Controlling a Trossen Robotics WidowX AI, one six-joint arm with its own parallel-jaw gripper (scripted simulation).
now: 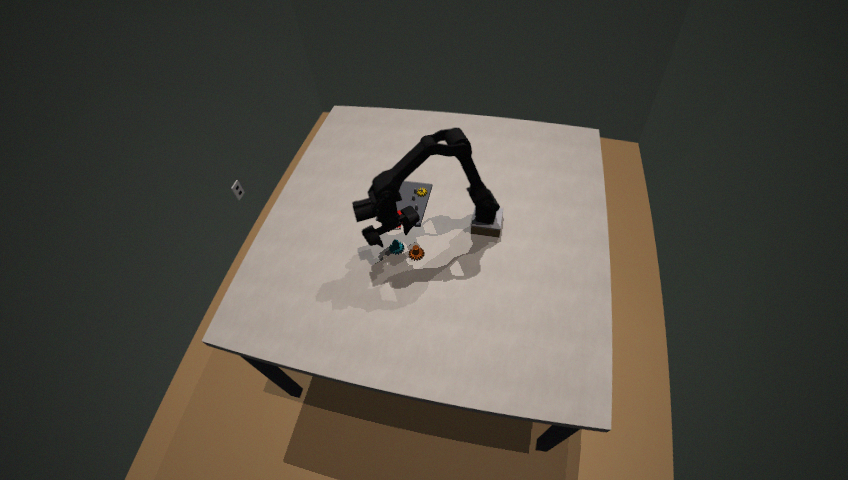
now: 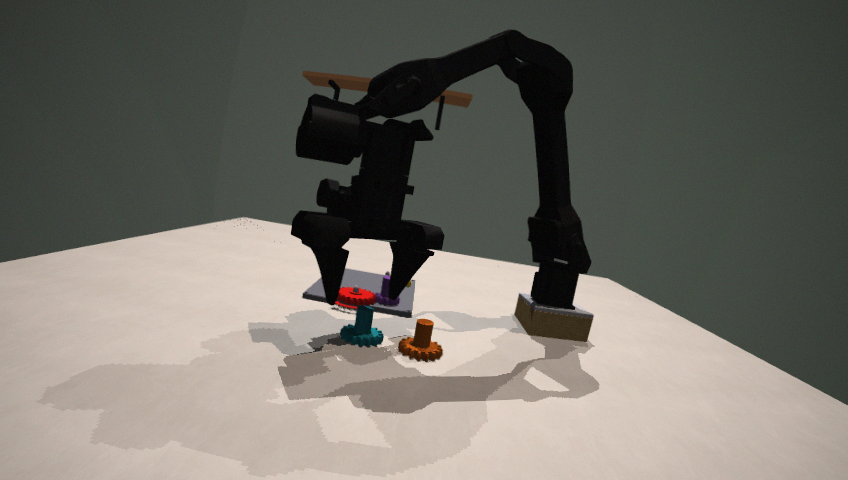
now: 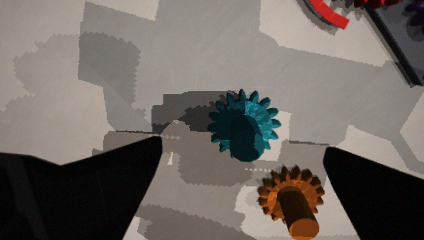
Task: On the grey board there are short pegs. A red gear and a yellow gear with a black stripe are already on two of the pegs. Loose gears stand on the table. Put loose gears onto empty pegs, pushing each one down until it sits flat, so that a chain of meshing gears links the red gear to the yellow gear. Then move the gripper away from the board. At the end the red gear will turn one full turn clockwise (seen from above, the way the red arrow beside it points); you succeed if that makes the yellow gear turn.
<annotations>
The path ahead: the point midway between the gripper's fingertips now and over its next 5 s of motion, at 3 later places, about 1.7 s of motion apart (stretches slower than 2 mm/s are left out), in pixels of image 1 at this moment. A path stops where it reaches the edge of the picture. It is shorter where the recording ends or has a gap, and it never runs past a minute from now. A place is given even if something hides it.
The gripper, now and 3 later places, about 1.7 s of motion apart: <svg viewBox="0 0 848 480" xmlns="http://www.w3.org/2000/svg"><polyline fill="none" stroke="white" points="393,240 392,237 390,214 403,198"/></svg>
</annotations>
